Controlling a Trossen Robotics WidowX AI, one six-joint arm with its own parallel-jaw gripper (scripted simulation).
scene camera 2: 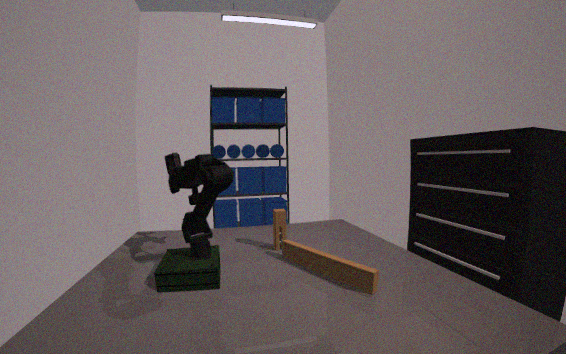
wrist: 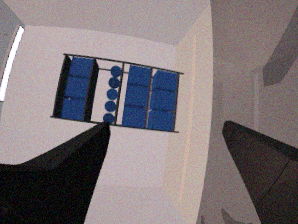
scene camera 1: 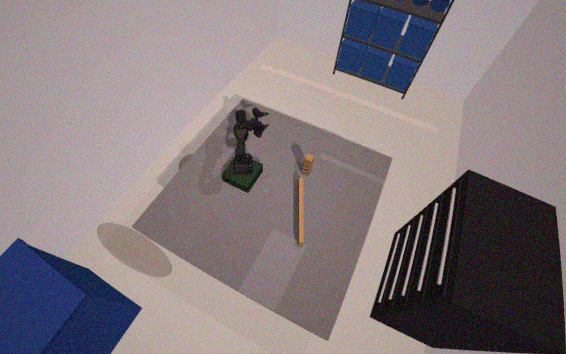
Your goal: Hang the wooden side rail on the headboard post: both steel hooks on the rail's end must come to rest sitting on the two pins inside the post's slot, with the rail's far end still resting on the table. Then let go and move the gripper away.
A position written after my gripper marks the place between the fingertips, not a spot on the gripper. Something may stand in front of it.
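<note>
Nothing is held in my gripper (wrist: 168, 127), and it is open. I also see a wooden side rail (scene camera 2: 362, 277), though in the wrist view the rail is out of frame.
</note>
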